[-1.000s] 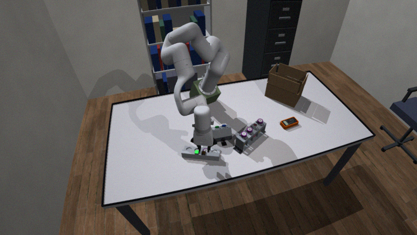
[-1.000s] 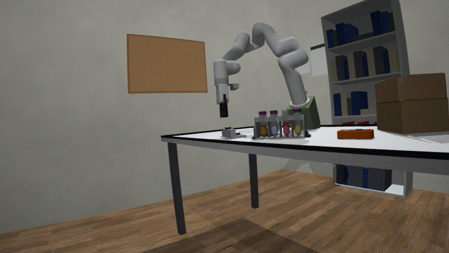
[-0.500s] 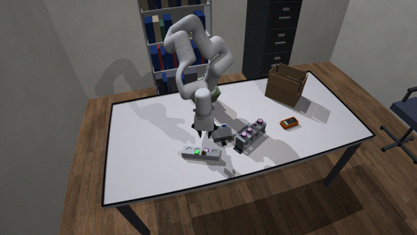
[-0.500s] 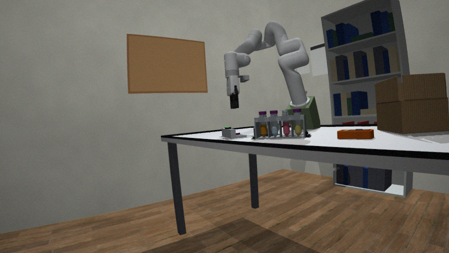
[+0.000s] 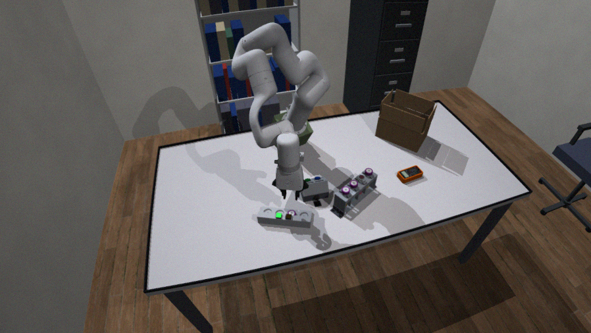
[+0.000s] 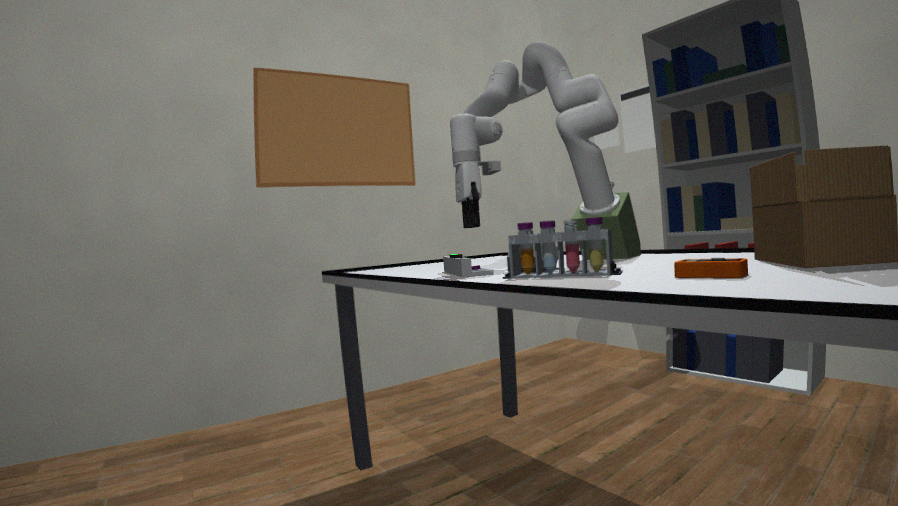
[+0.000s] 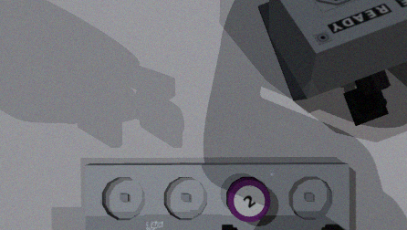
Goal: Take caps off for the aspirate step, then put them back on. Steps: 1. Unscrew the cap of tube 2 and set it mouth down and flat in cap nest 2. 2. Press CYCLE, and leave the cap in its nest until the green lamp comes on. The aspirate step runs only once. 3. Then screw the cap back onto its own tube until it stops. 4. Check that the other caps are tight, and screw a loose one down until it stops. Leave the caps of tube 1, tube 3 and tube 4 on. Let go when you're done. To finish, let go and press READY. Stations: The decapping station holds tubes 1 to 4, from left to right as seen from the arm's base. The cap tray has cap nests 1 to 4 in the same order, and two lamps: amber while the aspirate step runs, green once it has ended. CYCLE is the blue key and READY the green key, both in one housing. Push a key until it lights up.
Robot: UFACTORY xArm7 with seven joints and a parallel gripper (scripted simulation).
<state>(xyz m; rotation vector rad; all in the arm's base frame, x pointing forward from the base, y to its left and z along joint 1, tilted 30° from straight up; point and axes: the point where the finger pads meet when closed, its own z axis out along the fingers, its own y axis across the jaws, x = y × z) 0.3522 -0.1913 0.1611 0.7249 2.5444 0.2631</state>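
My gripper is now 37 cm to the right of the cap marked 1 and 3 cm above it. The rest, counted from my hand: blue key (10 cm behind, 17 cm to the left, 8 cm below); key housing (8 cm behind, 14 cm to the left, 9 cm below); green key (11 cm behind, 12 cm to the left, 8 cm below).
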